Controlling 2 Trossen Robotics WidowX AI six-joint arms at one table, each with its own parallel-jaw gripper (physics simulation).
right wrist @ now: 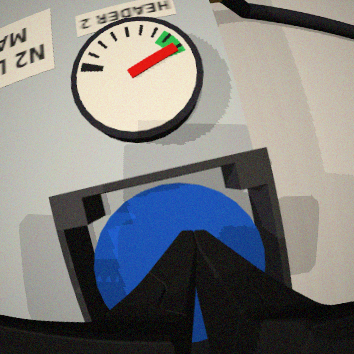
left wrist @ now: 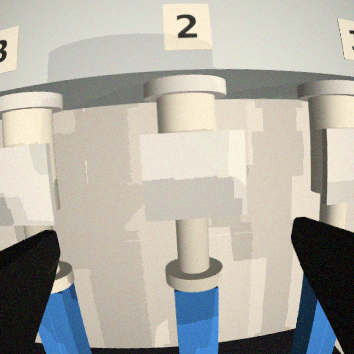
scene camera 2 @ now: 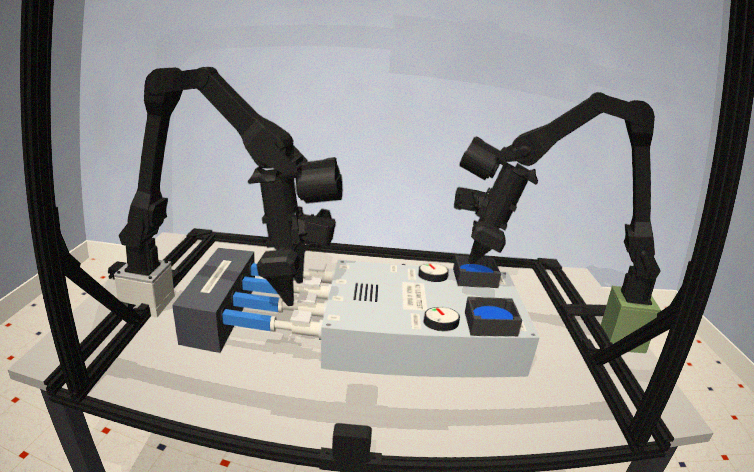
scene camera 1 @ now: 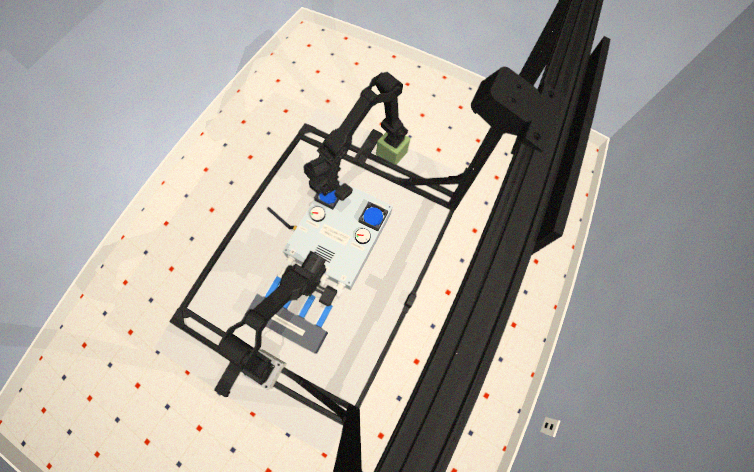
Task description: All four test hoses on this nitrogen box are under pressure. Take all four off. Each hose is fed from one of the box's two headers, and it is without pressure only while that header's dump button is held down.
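Places are measured from the left arm's base along level axes (x back, y left, z down), in metres.
Where they show: left gripper, fingertip midpoint: point(left wrist: 176, 238) point(scene camera 2: 295, 294); right gripper, fingertip midpoint: point(right wrist: 192, 241) point(scene camera 2: 470, 262) point(scene camera 1: 324, 195); left arm's base at its link origin: point(scene camera 2: 142, 267) point(scene camera 1: 262, 369); right arm's base at its link origin: point(scene camera 2: 636, 297) point(scene camera 1: 394, 139).
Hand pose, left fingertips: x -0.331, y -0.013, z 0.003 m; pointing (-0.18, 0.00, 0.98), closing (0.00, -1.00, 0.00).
Each offset is from my left fingertips to the top centre of the thing. "pt": to the spot under its first point.
Four blue hoses with cream couplings join the pale blue box {pt dx -0.157, dy -0.101, dz -0.004 m} point(scene camera 1: 360, 261) point(scene camera 2: 428, 356). In the left wrist view, hose 2 {pt dx +0.044, dy -0.008, dz +0.012 m} point(left wrist: 196, 317) stands between the widely open fingers of my left gripper point(left wrist: 176, 238) point(scene camera 2: 293, 290), with its white block {dx -0.022, dy -0.007, dz -0.001 m} point(left wrist: 192, 155) farther forward; hose 3 {pt dx +0.045, dy +0.054, dz +0.012 m} point(left wrist: 65, 320) and hose 1 {pt dx +0.062, dy -0.072, dz +0.012 m} point(left wrist: 316, 325) are partly behind the fingers. The nearest hose {pt dx +0.067, dy -0.088, dz +0.017 m} point(scene camera 2: 247, 320) in scene camera 2 is attached. My right gripper point(right wrist: 192, 241) point(scene camera 2: 474, 259) is shut and empty, its tips over header 2's blue button {dx -0.326, dy +0.128, dz -0.020 m} point(right wrist: 150, 220); contact is unclear. Header 2's gauge {pt dx -0.254, dy +0.125, dz -0.018 m} point(right wrist: 137, 100) reads in the green.
The other blue dump button {dx -0.329, dy -0.062, dz -0.020 m} point(scene camera 1: 373, 215) point(scene camera 2: 493, 313) sits in its dark guard beside a second gauge {pt dx -0.243, dy -0.063, dz -0.019 m} point(scene camera 1: 362, 235) point(scene camera 2: 441, 317). A dark grey block {pt dx +0.156, dy -0.091, dz -0.003 m} point(scene camera 1: 314, 338) point(scene camera 2: 197, 311) stands at the hoses' far ends from the box. A black tube {pt dx -0.180, dy +0.267, dz +0.063 m} point(scene camera 1: 281, 218) leaves the box's side. A black frame surrounds the table.
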